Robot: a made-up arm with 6 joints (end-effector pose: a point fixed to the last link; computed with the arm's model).
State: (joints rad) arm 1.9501 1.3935 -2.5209 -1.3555 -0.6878 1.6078
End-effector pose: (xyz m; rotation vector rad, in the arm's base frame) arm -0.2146 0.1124 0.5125 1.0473 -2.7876 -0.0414
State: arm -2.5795 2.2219 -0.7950 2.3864 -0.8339 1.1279
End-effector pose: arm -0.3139 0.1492 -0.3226 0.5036 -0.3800 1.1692
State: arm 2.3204 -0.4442 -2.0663 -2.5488 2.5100 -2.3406
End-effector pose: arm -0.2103 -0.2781 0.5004 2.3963 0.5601 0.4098
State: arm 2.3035 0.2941 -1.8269 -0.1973 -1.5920 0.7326
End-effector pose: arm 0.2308 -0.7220 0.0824 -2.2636 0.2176 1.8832
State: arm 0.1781 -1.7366 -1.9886 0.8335 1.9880 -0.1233
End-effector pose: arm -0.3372 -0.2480 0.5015 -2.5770 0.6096 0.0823
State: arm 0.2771 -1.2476 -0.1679 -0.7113 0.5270 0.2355
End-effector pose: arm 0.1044 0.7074 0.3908 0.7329 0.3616 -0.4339
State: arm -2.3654 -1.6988 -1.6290 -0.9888 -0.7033 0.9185
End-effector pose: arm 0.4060 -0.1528 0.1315 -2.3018 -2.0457 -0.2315
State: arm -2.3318 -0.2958 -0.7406 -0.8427 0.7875 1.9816
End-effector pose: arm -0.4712 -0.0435 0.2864 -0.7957 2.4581 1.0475
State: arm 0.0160 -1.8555 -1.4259 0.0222 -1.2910 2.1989
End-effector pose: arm 0.2219 -0.0839 0.1088 -1.4533 -0.2743 -0.7721
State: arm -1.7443 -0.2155 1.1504 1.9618 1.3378 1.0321
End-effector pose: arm -0.2049 -0.6223 0.4076 1.8019 -1.7160 -1.8829
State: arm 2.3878 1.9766 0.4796 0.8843 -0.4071 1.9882
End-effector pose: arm 0.1106 0.3741 0.4917 0.5099 2.8304 -0.4979
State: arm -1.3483 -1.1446 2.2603 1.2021 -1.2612 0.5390
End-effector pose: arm 0.0945 -0.2497 -0.5363 -0.5840 -0.1165 -2.0856
